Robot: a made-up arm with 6 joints. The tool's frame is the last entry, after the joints.
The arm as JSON. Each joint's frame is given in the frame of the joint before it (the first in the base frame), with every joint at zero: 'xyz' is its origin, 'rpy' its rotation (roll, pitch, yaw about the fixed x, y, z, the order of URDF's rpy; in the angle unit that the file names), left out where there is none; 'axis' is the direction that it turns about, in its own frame. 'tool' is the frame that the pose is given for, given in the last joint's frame.
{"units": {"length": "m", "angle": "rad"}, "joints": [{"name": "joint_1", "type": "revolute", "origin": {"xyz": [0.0, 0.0, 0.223]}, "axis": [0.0, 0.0, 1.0]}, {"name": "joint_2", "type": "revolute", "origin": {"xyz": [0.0, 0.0, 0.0], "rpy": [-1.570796, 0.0, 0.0]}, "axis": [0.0, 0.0, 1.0]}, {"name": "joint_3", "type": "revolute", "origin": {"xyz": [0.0, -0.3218, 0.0], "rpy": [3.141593, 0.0, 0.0]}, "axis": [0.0, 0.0, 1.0]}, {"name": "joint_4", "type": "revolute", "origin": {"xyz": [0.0, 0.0, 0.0], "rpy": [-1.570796, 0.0, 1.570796]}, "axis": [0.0, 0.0, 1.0]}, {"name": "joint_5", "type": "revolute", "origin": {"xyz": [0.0, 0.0, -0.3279], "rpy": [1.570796, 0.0, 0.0]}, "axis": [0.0, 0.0, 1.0]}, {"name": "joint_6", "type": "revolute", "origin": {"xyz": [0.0, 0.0, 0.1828], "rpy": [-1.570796, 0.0, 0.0]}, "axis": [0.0, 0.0, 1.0]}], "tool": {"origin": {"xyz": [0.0, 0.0, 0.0], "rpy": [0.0, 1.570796, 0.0]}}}
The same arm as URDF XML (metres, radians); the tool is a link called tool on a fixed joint. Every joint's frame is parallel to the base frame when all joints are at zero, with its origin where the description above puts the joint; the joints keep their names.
<robot name="arm">
<link name="base"/>
<link name="link1"/>
<link name="link2"/>
<link name="link3"/>
<link name="link4"/>
<link name="link5"/>
<link name="link6"/>
<link name="tool"/>
<joint name="joint_1" type="continuous"><parent link="base"/><child link="link1"/><origin xyz="0 0 0.223"/><axis xyz="0 0 1"/></joint>
<joint name="joint_2" type="continuous"><parent link="link1"/><child link="link2"/><origin xyz="0 0 0"/><axis xyz="0 1 0"/></joint>
<joint name="joint_3" type="continuous"><parent link="link2"/><child link="link3"/><origin xyz="0 0 0.3218"/><axis xyz="0 -1 0"/></joint>
<joint name="joint_4" type="continuous"><parent link="link3"/><child link="link4"/><origin xyz="0 0 0"/><axis xyz="-1 0 0"/></joint>
<joint name="joint_5" type="continuous"><parent link="link4"/><child link="link5"/><origin xyz="0.3279 0 0"/><axis xyz="0 -1 0"/></joint>
<joint name="joint_6" type="continuous"><parent link="link5"/><child link="link6"/><origin xyz="0 -0.1828 0"/><axis xyz="-1 0 0"/></joint>
<joint name="tool_joint" type="fixed"><parent link="link6"/><child link="tool"/><origin xyz="0 0 0" rpy="0 0 0"/></joint>
</robot>

